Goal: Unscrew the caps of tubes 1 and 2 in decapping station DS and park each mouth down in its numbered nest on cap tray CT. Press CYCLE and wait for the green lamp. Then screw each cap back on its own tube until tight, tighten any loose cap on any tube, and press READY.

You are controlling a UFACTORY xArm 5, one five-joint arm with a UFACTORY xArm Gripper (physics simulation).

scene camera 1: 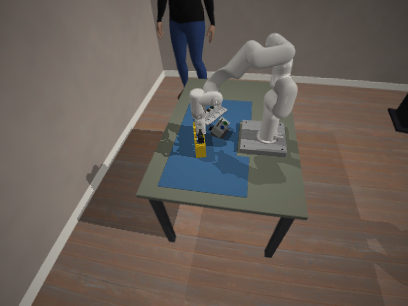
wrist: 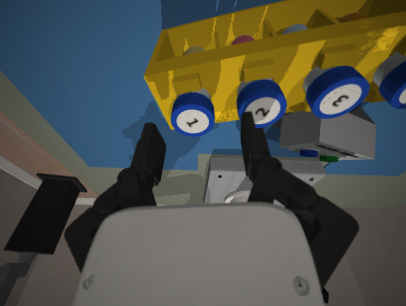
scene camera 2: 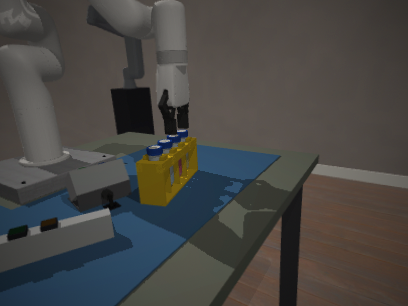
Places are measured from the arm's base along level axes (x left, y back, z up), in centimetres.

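Pixels of known places: gripper, fingertip midpoint: [scene camera 1: 201,138] [wrist: 199,129] [scene camera 2: 177,131]; arm's base at its link origin: [scene camera 1: 267,136] [wrist: 245,198] [scene camera 2: 46,159].
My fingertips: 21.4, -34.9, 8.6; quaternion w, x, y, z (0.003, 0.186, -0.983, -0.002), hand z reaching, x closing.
Ahead of a thing's pixels: the offset from my fingertips to its top centre, as dx, dy, dz.
The yellow decapping station @(-6.4, -4.0, -1.8) [scene camera 1: 200,152] [scene camera 2: 152,184] [wrist: 161,90] holds a row of tubes with blue-rimmed caps. Cap 1 @(+0.7, -0.7, +0.0) [scene camera 2: 183,133] [wrist: 193,121] is at the end of the row, beside cap 2 @(-4.0, -2.9, +0.0) [scene camera 2: 174,138] [wrist: 262,106]; both sit on their tubes. My gripper [scene camera 1: 201,136] [scene camera 2: 177,129] [wrist: 199,129] is open and empty, low over that end of the row. In the wrist view cap 1 shows between the fingertips, and one fingertip overlaps the edge of cap 2. The white cap tray @(-36.6, -4.7, -6.7) [scene camera 1: 216,116] [scene camera 2: 60,243] stands beyond the station in scene camera 1.
Cap 3 @(-8.7, -5.1, +0.0) [scene camera 2: 165,145] [wrist: 341,97] and another cap @(-13.5, -7.3, +0.0) [scene camera 2: 154,151] [wrist: 398,87] follow in the row. A grey button box @(-21.2, +4.9, -3.7) [scene camera 1: 220,128] [scene camera 2: 100,181] [wrist: 347,132] with a blue button @(-18.7, +6.8, -4.6) [wrist: 308,153] and a green button @(-23.1, +7.4, -4.6) [wrist: 328,159] stands beside the station, near the arm's base plate [scene camera 1: 250,145].
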